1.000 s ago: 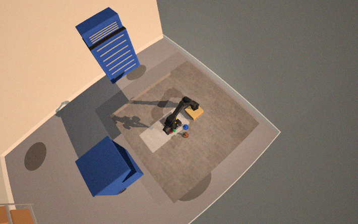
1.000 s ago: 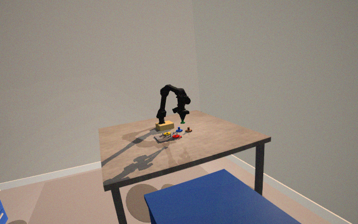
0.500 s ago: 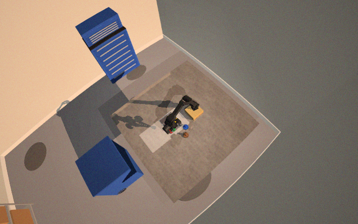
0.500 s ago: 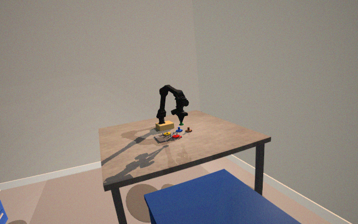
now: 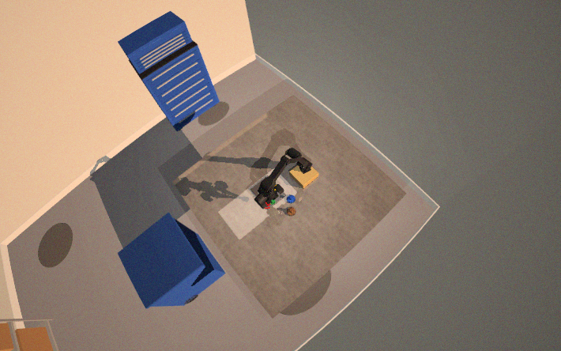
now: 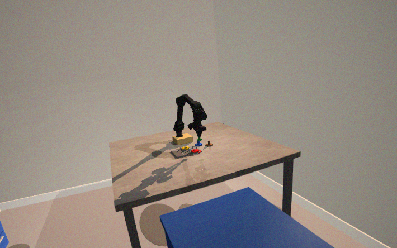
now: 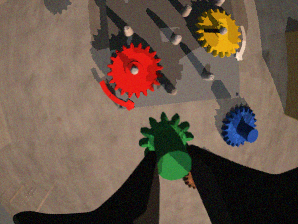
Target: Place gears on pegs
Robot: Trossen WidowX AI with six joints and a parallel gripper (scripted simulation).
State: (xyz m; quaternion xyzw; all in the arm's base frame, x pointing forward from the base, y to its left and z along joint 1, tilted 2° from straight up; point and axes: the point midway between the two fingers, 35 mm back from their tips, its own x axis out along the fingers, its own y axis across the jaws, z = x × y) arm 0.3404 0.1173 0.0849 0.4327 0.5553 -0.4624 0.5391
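My gripper tip is 10 cm above the red gear, 5 cm to the left of it and 3 cm short of it. From my gripper tip the other things lie so: yellow gear 11 cm to the right, 10 cm below, 7 cm behind; then green gear 1 cm below; then brown gear 10 cm to the left, 10 cm below, 9 cm behind.
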